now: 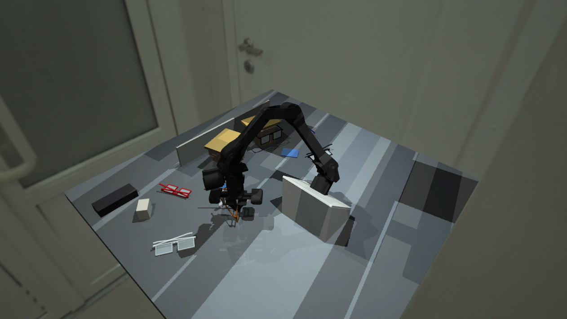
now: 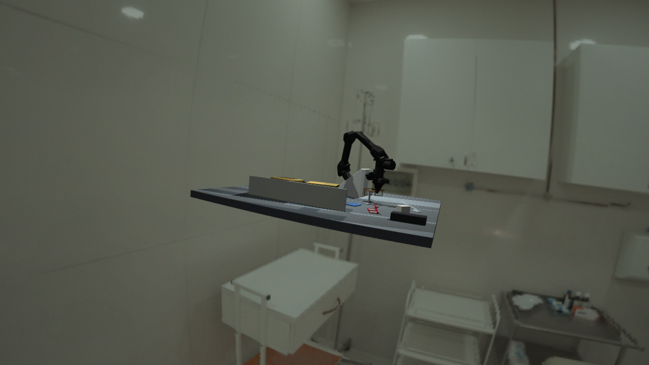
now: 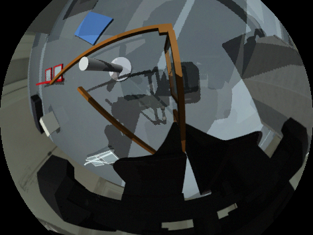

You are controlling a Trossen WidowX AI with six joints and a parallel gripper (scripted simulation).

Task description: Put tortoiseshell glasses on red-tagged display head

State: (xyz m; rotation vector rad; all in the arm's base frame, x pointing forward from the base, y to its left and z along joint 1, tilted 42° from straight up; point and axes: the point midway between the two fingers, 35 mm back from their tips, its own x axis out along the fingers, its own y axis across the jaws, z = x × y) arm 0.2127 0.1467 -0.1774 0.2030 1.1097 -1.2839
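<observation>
The round-based stand lies 10 cm ahead of my gripper tip, 3 cm to the right of it and 3 cm below it. Round my gripper tip: black box 47 cm ahead, 21 cm to the left, 4 cm below; then beige block 33 cm ahead, 18 cm to the left, 3 cm below.
</observation>
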